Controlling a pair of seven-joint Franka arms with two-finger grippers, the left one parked.
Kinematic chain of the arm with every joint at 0, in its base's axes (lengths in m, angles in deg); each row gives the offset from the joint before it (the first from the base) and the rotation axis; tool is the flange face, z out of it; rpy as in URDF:
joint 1: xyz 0 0 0.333 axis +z
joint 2: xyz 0 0 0 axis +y
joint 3: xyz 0 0 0.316 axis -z
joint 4: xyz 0.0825 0 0 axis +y
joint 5: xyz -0.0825 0 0.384 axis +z
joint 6: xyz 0 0 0 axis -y
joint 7: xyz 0.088 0 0 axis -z
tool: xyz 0 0 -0.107 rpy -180 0 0
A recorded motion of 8 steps. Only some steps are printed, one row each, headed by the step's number.
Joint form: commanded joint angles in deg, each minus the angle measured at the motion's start. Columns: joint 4, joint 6, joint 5, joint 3, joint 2, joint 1, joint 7.
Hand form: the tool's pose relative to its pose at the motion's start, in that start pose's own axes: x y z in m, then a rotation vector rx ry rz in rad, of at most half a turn. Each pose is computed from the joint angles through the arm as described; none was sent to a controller.
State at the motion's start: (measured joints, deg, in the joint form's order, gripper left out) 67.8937 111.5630 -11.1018 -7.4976 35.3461 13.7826 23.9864
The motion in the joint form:
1: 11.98 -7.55 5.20 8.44 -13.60 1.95 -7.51
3: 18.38 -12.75 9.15 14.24 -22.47 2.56 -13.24
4: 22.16 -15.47 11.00 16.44 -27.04 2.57 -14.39
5: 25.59 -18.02 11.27 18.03 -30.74 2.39 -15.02
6: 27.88 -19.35 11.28 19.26 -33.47 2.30 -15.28
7: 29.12 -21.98 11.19 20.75 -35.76 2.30 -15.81
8: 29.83 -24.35 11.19 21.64 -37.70 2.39 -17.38
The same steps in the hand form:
1: -0.0387 0.0700 -0.0564 -0.0454 -0.1110 -0.0204
3: -0.0676 0.1304 -0.0996 -0.0150 -0.1742 -0.0125
4: -0.0882 0.1572 -0.1160 0.0123 -0.2151 0.0142
5: -0.1081 0.1805 -0.1247 0.0179 -0.2577 0.0355
6: -0.1217 0.1976 -0.1327 0.0234 -0.2755 0.0544
7: -0.1348 0.2158 -0.1425 0.0273 -0.3051 0.0705
8: -0.1462 0.2266 -0.1532 0.0376 -0.3266 0.0565

